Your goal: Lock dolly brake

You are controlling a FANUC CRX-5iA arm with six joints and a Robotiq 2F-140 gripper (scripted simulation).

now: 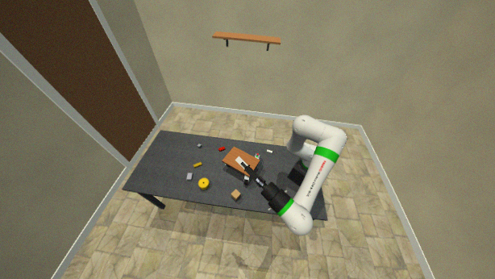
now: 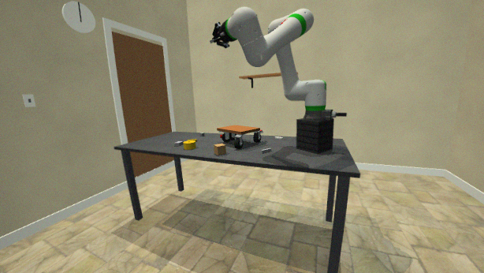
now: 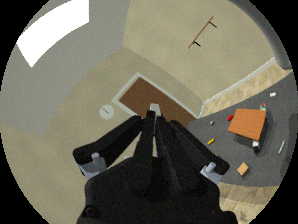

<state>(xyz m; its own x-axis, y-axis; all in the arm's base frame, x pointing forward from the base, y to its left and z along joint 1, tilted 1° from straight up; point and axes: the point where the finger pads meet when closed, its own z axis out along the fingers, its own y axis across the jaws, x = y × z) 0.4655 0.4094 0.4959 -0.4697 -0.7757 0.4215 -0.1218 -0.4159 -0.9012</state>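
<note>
My gripper is now 2 cm past the caster brake pedal, 47 cm to the left of it and 61 cm above it. From my hand the other things lie so: yellow bar (52 cm ahead, 22 cm to the right, 68 cm below); tan cube (5 cm ahead, 5 cm to the right, 66 cm below); red block (37 cm ahead, 48 cm to the right, 67 cm below).
</note>
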